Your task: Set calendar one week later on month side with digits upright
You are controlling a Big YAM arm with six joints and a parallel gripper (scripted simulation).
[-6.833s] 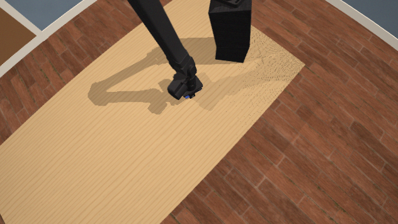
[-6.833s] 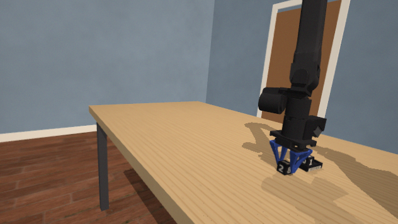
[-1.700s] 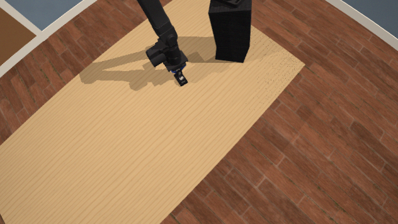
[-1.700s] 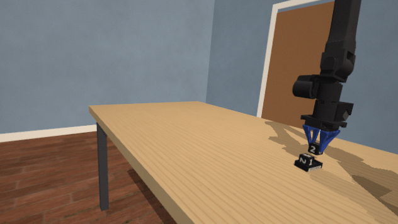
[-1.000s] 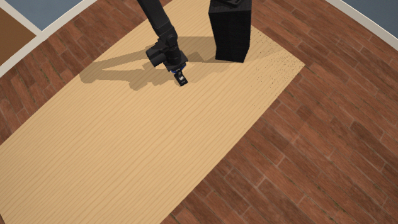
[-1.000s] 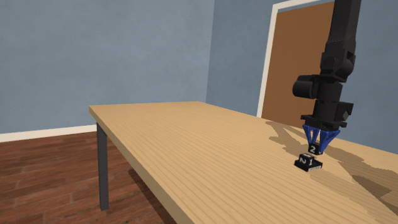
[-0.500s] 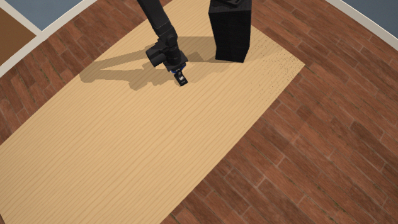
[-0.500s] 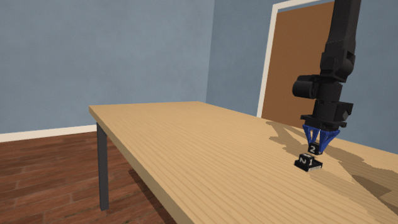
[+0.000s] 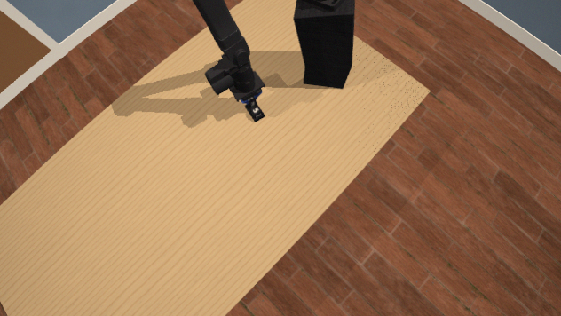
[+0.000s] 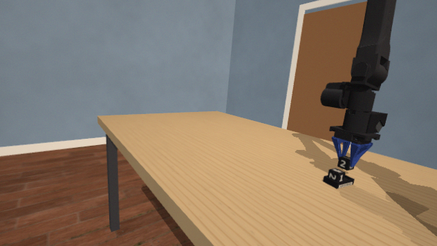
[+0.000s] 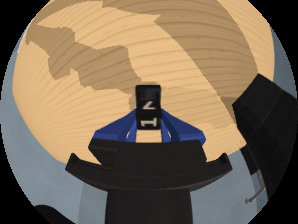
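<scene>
Now: the black date cube right at my hand. The rest, counted from my hand: black tray: 50 mm below, 20 mm to the left, 10 mm ahead; black cube: 40 mm below, 30 mm to the left, 10 mm ahead.
</scene>
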